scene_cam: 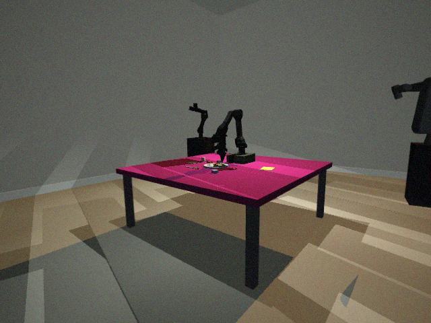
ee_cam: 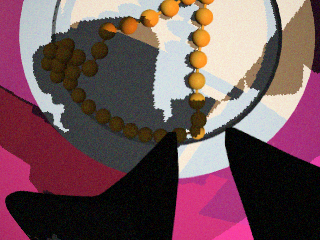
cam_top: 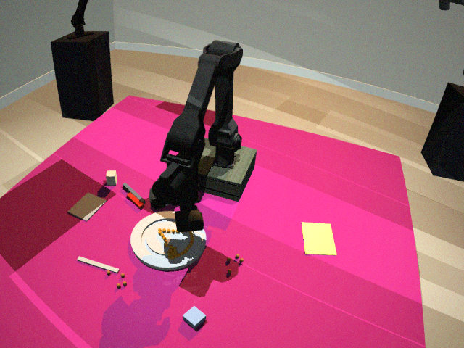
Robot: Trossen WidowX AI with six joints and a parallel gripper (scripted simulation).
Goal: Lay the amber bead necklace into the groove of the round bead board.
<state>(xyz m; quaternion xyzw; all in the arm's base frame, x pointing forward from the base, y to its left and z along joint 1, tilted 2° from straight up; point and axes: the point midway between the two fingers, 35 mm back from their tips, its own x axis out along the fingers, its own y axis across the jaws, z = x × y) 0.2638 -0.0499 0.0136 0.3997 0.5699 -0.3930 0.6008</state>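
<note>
Right now the round bead board is 40 mm to the right of my gripper tip, 30 mm below it and 30 mm ahead of it. The rest, counted from my gripper tip: white block (120 mm behind, 100 mm to the right, 30 mm below); then red-handled tool (190 mm to the right, 100 mm behind, 30 mm below); then white strip (190 mm to the right, 170 mm ahead, 40 mm below).
</note>
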